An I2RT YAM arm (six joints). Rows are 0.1 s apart.
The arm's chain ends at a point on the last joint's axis. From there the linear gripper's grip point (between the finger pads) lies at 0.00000 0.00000 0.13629 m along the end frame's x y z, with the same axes.
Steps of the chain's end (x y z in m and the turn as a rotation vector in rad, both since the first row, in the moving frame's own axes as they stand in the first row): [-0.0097 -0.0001 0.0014 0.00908 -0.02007 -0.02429]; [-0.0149 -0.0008 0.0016 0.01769 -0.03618 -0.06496]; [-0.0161 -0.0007 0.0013 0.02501 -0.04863 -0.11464]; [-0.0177 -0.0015 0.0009 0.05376 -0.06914 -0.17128]
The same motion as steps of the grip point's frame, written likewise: [-0.0124 -0.0013 0.0014 0.00908 -0.02007 -0.02429]; [-0.0199 -0.0030 0.0015 0.01769 -0.03618 -0.06496]; [-0.0229 -0.0037 0.0011 0.02501 -0.04863 -0.11464]; [-0.0277 -0.0080 0.0004 0.05376 -0.06914 -0.17128]
